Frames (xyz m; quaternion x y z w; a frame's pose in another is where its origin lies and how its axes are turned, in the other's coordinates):
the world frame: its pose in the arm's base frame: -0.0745 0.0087 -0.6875 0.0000 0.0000 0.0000 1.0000
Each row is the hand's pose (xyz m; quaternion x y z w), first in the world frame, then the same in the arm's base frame.
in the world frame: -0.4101 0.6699 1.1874 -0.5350 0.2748 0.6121 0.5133
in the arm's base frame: -0.4846 0.6786 0.4999 -0.5350 0.2748 0.6121 0.5133
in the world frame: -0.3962 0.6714 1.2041 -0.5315 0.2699 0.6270 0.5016
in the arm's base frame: -0.4707 0.6801 0.5166 -0.5315 0.2699 0.6270 0.5016
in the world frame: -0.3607 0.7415 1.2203 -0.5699 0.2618 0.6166 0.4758
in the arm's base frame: -0.4352 0.7502 0.5328 -0.5699 0.2618 0.6166 0.4758
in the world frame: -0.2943 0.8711 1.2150 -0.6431 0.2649 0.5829 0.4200
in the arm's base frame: -0.3688 0.8798 0.5275 -0.6431 0.2649 0.5829 0.4200
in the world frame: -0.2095 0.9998 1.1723 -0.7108 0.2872 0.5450 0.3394
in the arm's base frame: -0.2840 1.0085 0.4848 -0.7108 0.2872 0.5450 0.3394
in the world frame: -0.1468 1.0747 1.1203 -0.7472 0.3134 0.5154 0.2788
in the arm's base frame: -0.2213 1.0834 0.4328 -0.7472 0.3134 0.5154 0.2788
